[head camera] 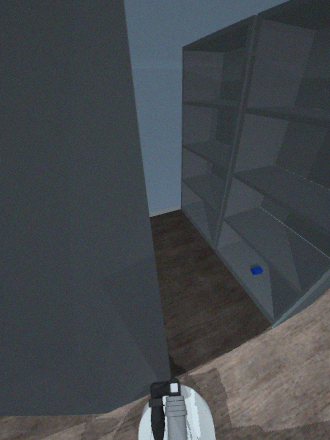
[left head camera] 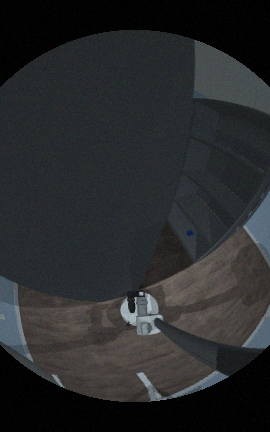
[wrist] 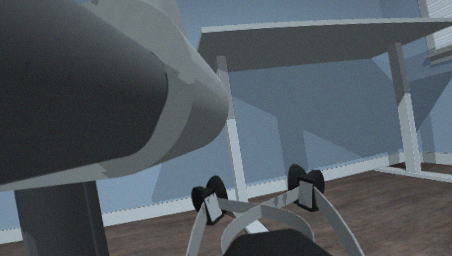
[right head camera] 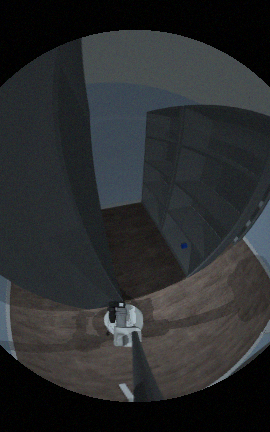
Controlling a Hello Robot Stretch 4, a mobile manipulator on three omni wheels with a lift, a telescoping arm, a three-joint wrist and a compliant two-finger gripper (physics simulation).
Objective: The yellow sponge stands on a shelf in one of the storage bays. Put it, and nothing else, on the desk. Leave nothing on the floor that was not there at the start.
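Places are measured from the robot's base along level axes (x down, y left, z ahead), in metres.
Pixels of known places: gripper, fingertip midpoint: [left head camera: 133, 326] [wrist: 256, 185] [right head camera: 112, 336].
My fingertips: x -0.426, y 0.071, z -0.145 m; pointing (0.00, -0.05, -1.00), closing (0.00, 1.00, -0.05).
Note:
For each thing: its top centre in the pictures, then the offset to it from my fingertips. "*": a spot on its surface instead. Level surfaces: height alone.
- desk, surface height: dx -0.471 m
- dark shelf unit with several compartments, surface spot: [head camera: 239, 135] * dx -0.817, dy -0.654, dz +1.500 m
- tall dark panel, surface spot: [head camera: 70, 200] [right head camera: 29, 190] * dx -1.040, dy -0.004, dz +0.351 m
- small blue object, top centre: [head camera: 257, 269] [right head camera: 184, 244] [left head camera: 190, 232] dx +0.333, dy -0.970, dz +1.150 m
The yellow sponge does not show in these views. The desk [wrist: 320, 44] shows in the wrist view, seen from below its top, with light legs standing on the floor near a blue wall. My gripper [wrist: 256, 185] is open in the wrist view, with its two fingertips apart and no object between them; the desk is some way beyond it. A dark shelf unit with several compartments [head camera: 239, 135] [right head camera: 177, 155] stands at the right in the head views; its upper shelves look dim, and part of it is hidden in the left head view.
A tall dark panel [head camera: 70, 200] [left head camera: 95, 175] [right head camera: 30, 200] stands very close at the left and front. A dark floor aisle runs between it and the shelf unit. A small blue object [head camera: 256, 270] [left head camera: 190, 233] [right head camera: 184, 245] lies in a bottom compartment of the shelf unit.

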